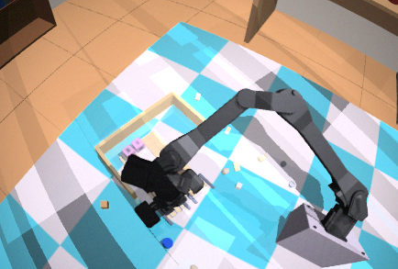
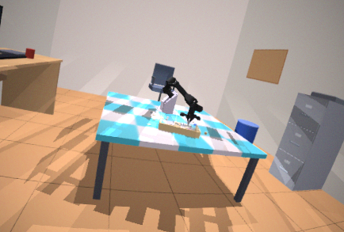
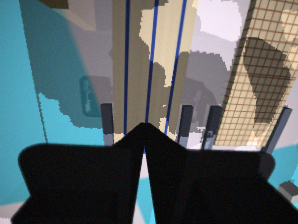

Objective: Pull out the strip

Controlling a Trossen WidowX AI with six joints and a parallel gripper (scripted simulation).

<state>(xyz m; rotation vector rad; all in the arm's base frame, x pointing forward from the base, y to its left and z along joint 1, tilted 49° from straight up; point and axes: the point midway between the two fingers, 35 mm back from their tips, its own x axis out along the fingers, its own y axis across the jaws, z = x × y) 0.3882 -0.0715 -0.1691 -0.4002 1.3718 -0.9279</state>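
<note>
Right now the blue disc is 100 mm to the left of my gripper tip and 50 mm behind it. Also, from my gripper tip: tan gridded strip: 120 mm to the right, 70 mm ahead.
</note>
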